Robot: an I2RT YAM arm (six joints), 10 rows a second.
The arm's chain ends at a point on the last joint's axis. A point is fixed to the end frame.
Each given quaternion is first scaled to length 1.
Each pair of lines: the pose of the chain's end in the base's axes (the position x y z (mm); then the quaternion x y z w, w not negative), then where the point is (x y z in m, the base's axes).
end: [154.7 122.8 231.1 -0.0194 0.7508 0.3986 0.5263]
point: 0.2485 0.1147 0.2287
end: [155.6 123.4 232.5 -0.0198 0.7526 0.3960 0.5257]
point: 0.2494 0.1151 0.2299
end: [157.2 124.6 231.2 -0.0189 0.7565 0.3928 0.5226]
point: 0.2510 0.1161 0.2278
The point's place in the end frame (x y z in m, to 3 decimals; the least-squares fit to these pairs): -0.043 -0.049 0.068
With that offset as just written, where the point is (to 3 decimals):
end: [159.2 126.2 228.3 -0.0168 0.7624 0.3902 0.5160]
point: 0.253 0.118 0.223
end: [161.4 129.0 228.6 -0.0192 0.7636 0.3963 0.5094]
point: 0.255 0.122 0.223
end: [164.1 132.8 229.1 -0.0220 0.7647 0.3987 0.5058]
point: 0.258 0.127 0.223
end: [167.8 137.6 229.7 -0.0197 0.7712 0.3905 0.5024]
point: 0.261 0.130 0.222
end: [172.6 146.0 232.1 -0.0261 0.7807 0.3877 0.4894]
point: 0.266 0.140 0.222
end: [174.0 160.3 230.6 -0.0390 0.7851 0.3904 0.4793]
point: 0.268 0.157 0.220
